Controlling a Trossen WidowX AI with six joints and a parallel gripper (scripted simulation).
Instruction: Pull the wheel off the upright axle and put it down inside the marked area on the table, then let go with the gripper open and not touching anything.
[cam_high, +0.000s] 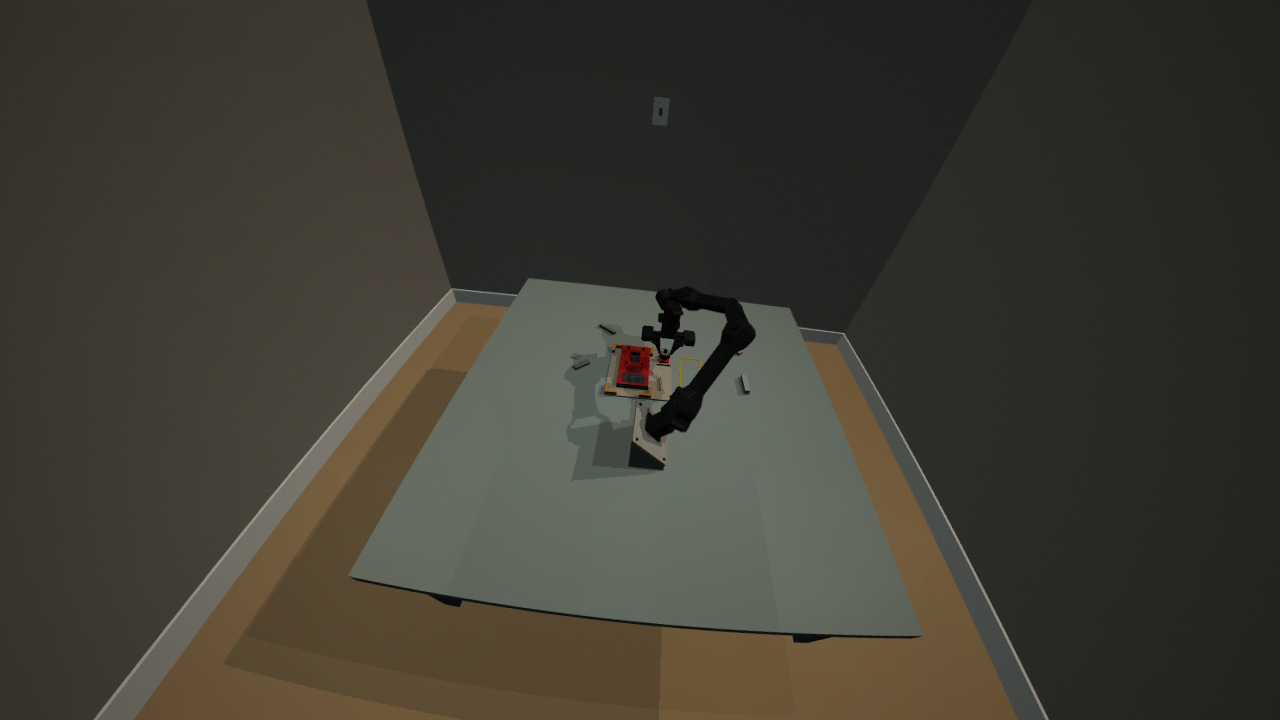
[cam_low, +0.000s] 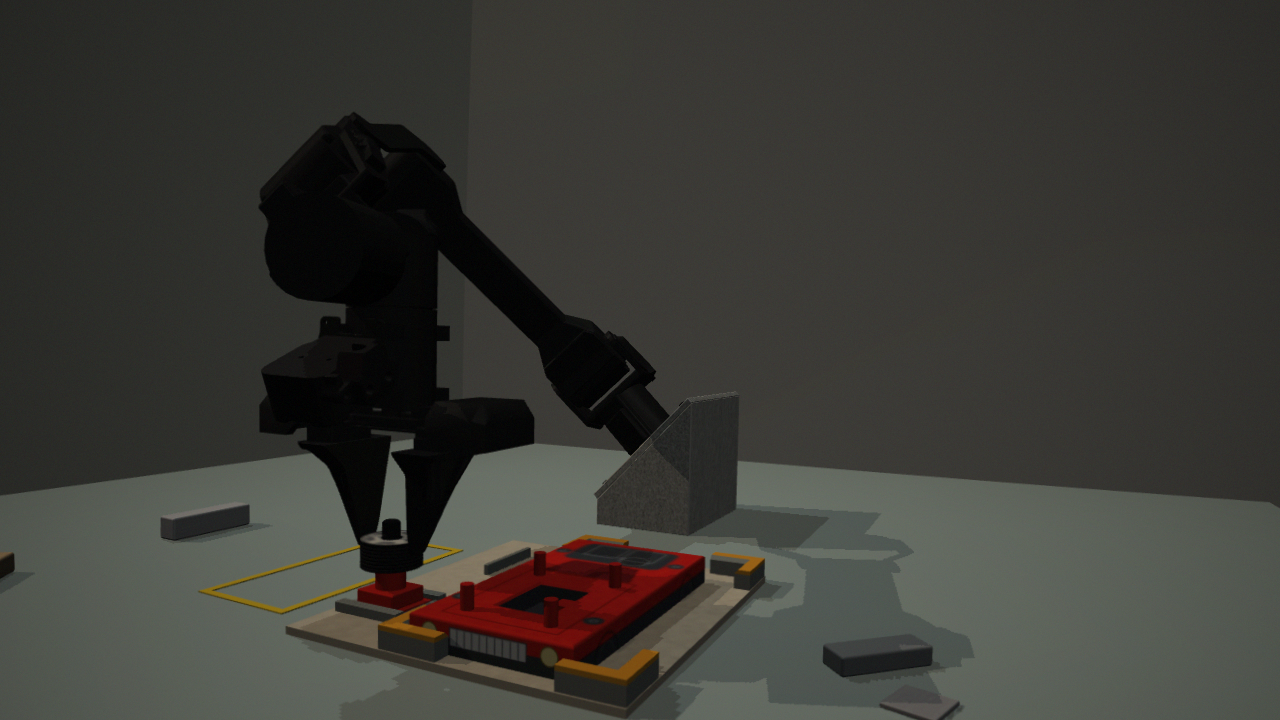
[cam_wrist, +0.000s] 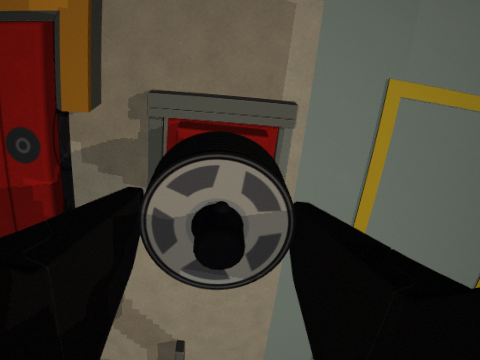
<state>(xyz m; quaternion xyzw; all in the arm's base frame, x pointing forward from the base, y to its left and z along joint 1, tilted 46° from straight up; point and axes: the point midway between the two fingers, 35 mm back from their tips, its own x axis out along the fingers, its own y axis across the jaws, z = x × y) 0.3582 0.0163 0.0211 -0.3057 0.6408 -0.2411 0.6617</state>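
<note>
Now: the black wheel right at my gripper tip. From my gripper tip the other things lie so: black upright axle (1 cm below).
</note>
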